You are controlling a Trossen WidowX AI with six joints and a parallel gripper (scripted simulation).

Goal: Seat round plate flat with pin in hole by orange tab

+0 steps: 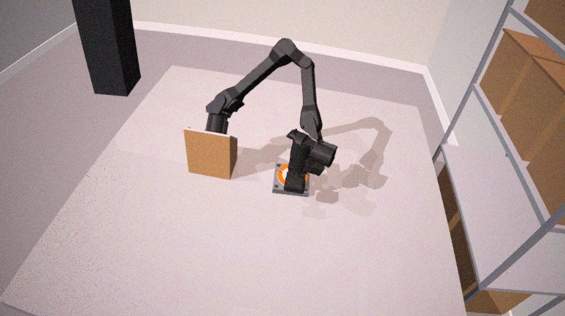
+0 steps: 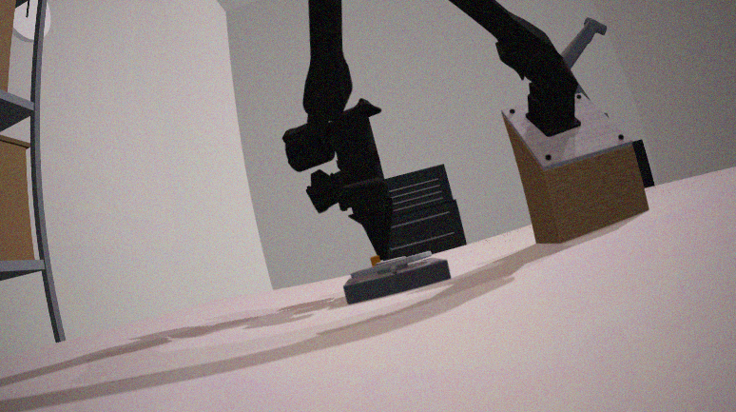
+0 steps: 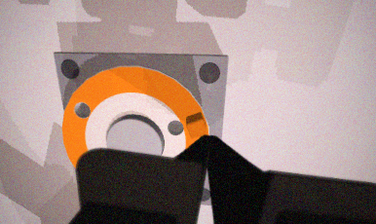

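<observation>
The round plate lies 30 mm to the left of my gripper tip. Round my gripper tip: grey square base: 50 mm to the left, 20 mm below, 10 mm behind.
</observation>
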